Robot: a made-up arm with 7 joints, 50 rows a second.
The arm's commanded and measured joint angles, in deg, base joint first. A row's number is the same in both.
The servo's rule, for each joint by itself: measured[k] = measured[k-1] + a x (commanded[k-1-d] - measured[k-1]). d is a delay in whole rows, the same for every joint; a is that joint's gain. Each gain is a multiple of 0.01, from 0.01 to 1. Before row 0 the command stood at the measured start. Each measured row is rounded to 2 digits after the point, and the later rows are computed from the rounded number. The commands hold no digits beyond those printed.
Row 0, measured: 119.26, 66.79, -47.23, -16.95, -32.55, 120.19, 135.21
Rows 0 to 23, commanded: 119.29, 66.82, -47.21, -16.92, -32.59, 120.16, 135.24; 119.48, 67.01, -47.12, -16.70, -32.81, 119.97, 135.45; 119.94, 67.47, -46.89, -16.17, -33.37, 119.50, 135.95; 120.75, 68.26, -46.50, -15.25, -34.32, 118.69, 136.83; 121.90, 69.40, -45.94, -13.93, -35.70, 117.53, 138.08; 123.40, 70.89, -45.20, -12.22, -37.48, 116.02, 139.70; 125.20, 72.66, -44.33, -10.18, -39.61, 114.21, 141.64; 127.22, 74.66, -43.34, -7.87, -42.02, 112.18, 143.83; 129.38, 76.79, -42.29, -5.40, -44.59, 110.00, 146.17; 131.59, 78.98, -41.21, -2.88, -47.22, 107.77, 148.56; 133.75, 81.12, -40.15, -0.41, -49.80, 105.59, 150.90; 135.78, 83.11, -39.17, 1.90, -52.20, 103.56, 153.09; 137.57, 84.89, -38.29, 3.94, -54.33, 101.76, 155.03; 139.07, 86.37, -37.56, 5.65, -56.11, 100.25, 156.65; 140.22, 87.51, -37.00, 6.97, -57.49, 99.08, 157.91; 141.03, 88.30, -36.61, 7.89, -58.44, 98.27, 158.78; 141.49, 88.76, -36.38, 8.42, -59.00, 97.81, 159.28; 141.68, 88.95, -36.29, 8.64, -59.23, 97.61, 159.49; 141.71, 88.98, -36.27, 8.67, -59.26, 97.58, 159.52; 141.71, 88.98, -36.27, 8.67, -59.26, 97.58, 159.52; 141.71, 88.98, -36.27, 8.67, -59.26, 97.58, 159.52; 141.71, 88.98, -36.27, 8.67, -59.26, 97.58, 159.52; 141.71, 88.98, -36.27, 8.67, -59.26, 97.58, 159.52; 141.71, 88.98, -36.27, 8.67, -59.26, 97.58, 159.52
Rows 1 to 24, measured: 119.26, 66.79, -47.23, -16.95, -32.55, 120.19, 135.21; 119.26, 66.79, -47.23, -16.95, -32.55, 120.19, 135.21; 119.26, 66.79, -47.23, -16.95, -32.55, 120.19, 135.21; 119.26, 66.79, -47.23, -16.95, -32.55, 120.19, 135.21; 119.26, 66.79, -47.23, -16.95, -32.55, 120.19, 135.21; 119.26, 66.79, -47.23, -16.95, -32.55, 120.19, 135.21; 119.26, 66.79, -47.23, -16.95, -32.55, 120.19, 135.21; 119.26, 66.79, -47.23, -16.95, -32.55, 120.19, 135.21; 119.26, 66.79, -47.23, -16.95, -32.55, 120.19, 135.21; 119.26, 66.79, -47.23, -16.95, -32.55, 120.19, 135.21; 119.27, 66.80, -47.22, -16.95, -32.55, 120.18, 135.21; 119.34, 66.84, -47.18, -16.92, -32.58, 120.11, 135.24; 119.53, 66.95, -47.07, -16.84, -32.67, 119.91, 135.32; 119.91, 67.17, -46.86, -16.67, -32.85, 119.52, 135.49; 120.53, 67.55, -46.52, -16.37, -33.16, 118.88, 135.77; 121.42, 68.12, -46.03, -15.91, -33.64, 117.96, 136.20; 122.59, 68.89, -45.40, -15.28, -34.30, 116.76, 136.80; 124.03, 69.87, -44.64, -14.46, -35.15, 115.29, 137.57; 125.69, 71.05, -43.77, -13.46, -36.19, 113.60, 138.52; 127.52, 72.40, -42.82, -12.30, -37.40, 111.73, 139.62; 129.45, 73.88, -41.83, -10.99, -38.76, 109.77, 140.86; 131.41, 75.45, -40.85, -9.57, -40.24, 107.78, 142.21; 133.32, 77.05, -39.90, -8.08, -41.79, 105.85, 143.62; 135.10, 78.63, -39.03, -6.57, -43.37, 104.06, 145.05
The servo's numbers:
d 10
a 0.31 0.17 0.37 0.11 0.11 0.32 0.11

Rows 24 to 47, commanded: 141.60, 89.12, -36.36, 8.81, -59.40, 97.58, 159.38; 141.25, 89.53, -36.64, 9.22, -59.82, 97.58, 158.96; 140.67, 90.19, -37.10, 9.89, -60.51, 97.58, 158.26; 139.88, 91.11, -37.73, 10.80, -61.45, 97.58, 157.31; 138.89, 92.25, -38.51, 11.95, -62.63, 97.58, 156.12; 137.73, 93.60, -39.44, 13.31, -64.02, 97.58, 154.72; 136.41, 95.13, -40.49, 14.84, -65.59, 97.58, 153.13; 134.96, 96.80, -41.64, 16.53, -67.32, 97.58, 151.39; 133.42, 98.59, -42.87, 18.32, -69.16, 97.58, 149.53; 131.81, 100.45, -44.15, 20.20, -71.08, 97.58, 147.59; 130.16, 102.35, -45.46, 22.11, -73.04, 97.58, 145.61; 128.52, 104.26, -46.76, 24.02, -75.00, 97.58, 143.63; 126.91, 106.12, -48.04, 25.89, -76.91, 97.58, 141.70; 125.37, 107.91, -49.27, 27.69, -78.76, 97.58, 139.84; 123.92, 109.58, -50.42, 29.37, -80.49, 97.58, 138.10; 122.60, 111.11, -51.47, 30.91, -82.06, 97.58, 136.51; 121.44, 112.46, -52.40, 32.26, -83.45, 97.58, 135.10; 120.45, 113.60, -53.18, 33.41, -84.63, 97.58, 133.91; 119.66, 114.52, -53.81, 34.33, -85.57, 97.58, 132.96; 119.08, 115.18, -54.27, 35.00, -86.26, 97.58, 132.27; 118.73, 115.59, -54.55, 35.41, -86.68, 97.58, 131.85; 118.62, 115.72, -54.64, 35.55, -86.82, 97.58, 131.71; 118.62, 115.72, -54.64, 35.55, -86.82, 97.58, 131.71; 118.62, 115.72, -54.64, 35.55, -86.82, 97.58, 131.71
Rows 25 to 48, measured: 136.69, 80.14, -38.28, -5.08, -44.92, 102.47, 146.46; 138.04, 81.53, -37.66, -3.65, -46.41, 101.13, 147.82; 139.11, 82.76, -37.19, -2.32, -47.79, 100.07, 149.08; 139.91, 83.81, -36.86, -1.11, -49.05, 99.28, 150.23; 140.47, 84.69, -36.64, -0.03, -50.17, 98.74, 151.25; 140.85, 85.42, -36.50, 0.93, -51.17, 98.37, 152.16; 141.12, 86.03, -36.41, 1.78, -52.06, 98.12, 152.97; 141.30, 86.53, -36.36, 2.54, -52.85, 97.95, 153.69; 141.43, 86.95, -36.33, 3.21, -53.56, 97.83, 154.33; 141.52, 87.30, -36.31, 3.81, -54.19, 97.75, 154.90; 141.54, 87.61, -36.33, 4.36, -54.76, 97.70, 155.39; 141.45, 87.94, -36.44, 4.89, -55.32, 97.66, 155.78; 141.21, 88.32, -36.68, 5.44, -55.89, 97.63, 156.05; 140.80, 88.79, -37.07, 6.03, -56.50, 97.61, 156.19; 140.21, 89.38, -37.60, 6.68, -57.17, 97.60, 156.18; 139.44, 90.10, -38.28, 7.41, -57.92, 97.59, 156.02; 138.50, 90.96, -39.10, 8.23, -58.76, 97.59, 155.70; 137.40, 91.95, -40.04, 9.14, -59.70, 97.59, 155.23; 136.17, 93.08, -41.09, 10.15, -60.74, 97.59, 154.60; 134.82, 94.33, -42.22, 11.26, -61.88, 97.59, 153.83; 133.38, 95.69, -43.42, 12.45, -63.11, 97.59, 152.93; 131.87, 97.15, -44.66, 13.72, -64.42, 97.59, 151.91; 130.33, 98.67, -45.91, 15.06, -65.79, 97.59, 150.79; 128.79, 100.24, -47.15, 16.45, -67.22, 97.59, 149.59
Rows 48 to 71, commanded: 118.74, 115.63, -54.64, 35.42, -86.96, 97.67, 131.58; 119.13, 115.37, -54.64, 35.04, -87.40, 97.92, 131.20; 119.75, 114.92, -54.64, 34.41, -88.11, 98.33, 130.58; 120.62, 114.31, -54.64, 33.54, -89.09, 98.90, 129.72; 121.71, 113.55, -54.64, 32.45, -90.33, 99.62, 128.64; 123.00, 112.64, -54.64, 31.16, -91.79, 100.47, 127.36; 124.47, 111.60, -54.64, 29.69, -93.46, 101.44, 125.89; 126.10, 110.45, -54.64, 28.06, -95.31, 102.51, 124.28; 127.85, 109.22, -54.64, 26.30, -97.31, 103.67, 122.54; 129.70, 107.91, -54.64, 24.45, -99.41, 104.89, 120.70; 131.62, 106.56, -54.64, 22.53, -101.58, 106.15, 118.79; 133.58, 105.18, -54.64, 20.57, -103.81, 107.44, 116.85; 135.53, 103.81, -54.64, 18.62, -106.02, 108.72, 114.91; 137.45, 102.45, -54.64, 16.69, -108.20, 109.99, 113.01; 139.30, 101.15, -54.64, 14.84, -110.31, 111.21, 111.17; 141.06, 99.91, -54.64, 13.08, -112.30, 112.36, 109.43; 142.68, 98.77, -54.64, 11.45, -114.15, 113.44, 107.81; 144.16, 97.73, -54.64, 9.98, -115.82, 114.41, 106.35; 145.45, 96.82, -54.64, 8.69, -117.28, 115.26, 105.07; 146.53, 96.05, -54.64, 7.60, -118.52, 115.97, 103.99; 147.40, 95.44, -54.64, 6.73, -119.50, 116.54, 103.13; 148.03, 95.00, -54.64, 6.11, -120.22, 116.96, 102.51; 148.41, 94.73, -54.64, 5.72, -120.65, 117.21, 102.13; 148.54, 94.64, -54.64, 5.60, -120.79, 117.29, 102.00
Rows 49 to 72, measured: 127.28, 101.83, -48.36, 17.87, -68.68, 97.59, 148.33; 125.83, 103.41, -49.51, 19.30, -70.15, 97.59, 147.03; 124.47, 104.95, -50.58, 20.73, -71.61, 97.59, 145.72; 123.22, 106.42, -51.54, 22.12, -73.04, 97.59, 144.42; 122.12, 107.80, -52.38, 23.46, -74.42, 97.59, 143.16; 121.18, 109.05, -53.08, 24.73, -75.72, 97.59, 141.96; 120.42, 110.16, -53.62, 25.90, -76.93, 97.59, 140.85; 119.86, 111.11, -54.00, 26.96, -78.02, 97.59, 139.84; 119.48, 111.89, -54.24, 27.90, -78.99, 97.59, 138.95; 119.21, 112.54, -54.39, 28.74, -79.85, 97.59, 138.15; 119.06, 113.07, -54.48, 29.47, -80.63, 97.62, 137.43; 119.08, 113.46, -54.54, 30.08, -81.37, 97.72, 136.74; 119.29, 113.71, -54.58, 30.56, -82.11, 97.92, 136.06; 119.70, 113.81, -54.60, 30.89, -82.88, 98.23, 135.36; 120.32, 113.77, -54.61, 31.06, -83.70, 98.67, 134.62; 121.15, 113.58, -54.62, 31.07, -84.59, 99.25, 133.82; 122.18, 113.24, -54.63, 30.92, -85.57, 99.95, 132.95; 123.40, 112.77, -54.63, 30.61, -86.64, 100.77, 132.00; 124.78, 112.17, -54.63, 30.14, -87.81, 101.70, 130.96; 126.31, 111.45, -54.63, 29.51, -89.09, 102.72, 129.83; 127.96, 110.62, -54.63, 28.74, -90.46, 103.82, 128.62; 129.70, 109.70, -54.63, 27.84, -91.93, 104.98, 127.33; 131.51, 108.70, -54.63, 26.83, -93.48, 106.18, 125.96; 133.35, 107.64, -54.63, 25.71, -95.10, 107.40, 124.54
